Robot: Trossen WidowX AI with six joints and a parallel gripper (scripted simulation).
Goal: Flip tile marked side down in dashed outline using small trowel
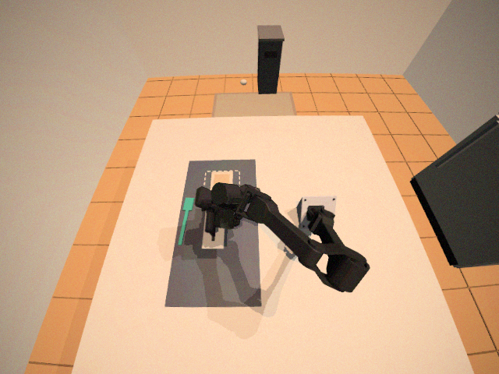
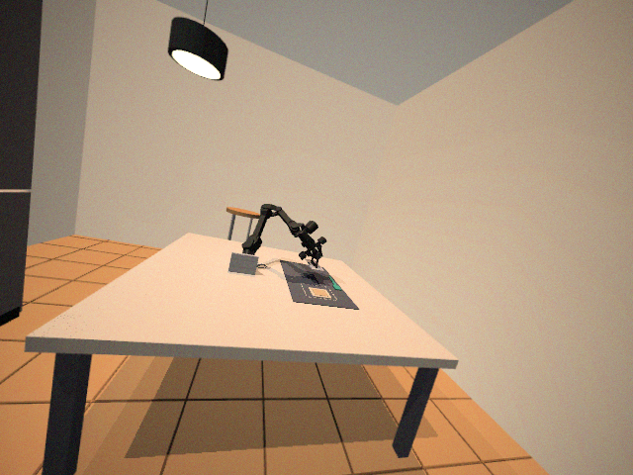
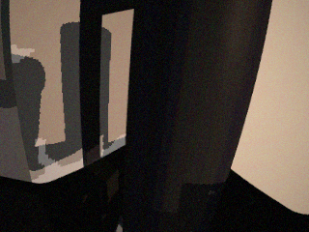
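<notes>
The green trowel lies 120 mm ahead of my gripper tip, 40 mm to the right of it and 130 mm below it. Also, from my gripper tip: tile: 30 mm behind, 210 mm to the right, 130 mm below; then dark grey mat: 20 mm behind, 10 mm to the right, 160 mm below.
</notes>
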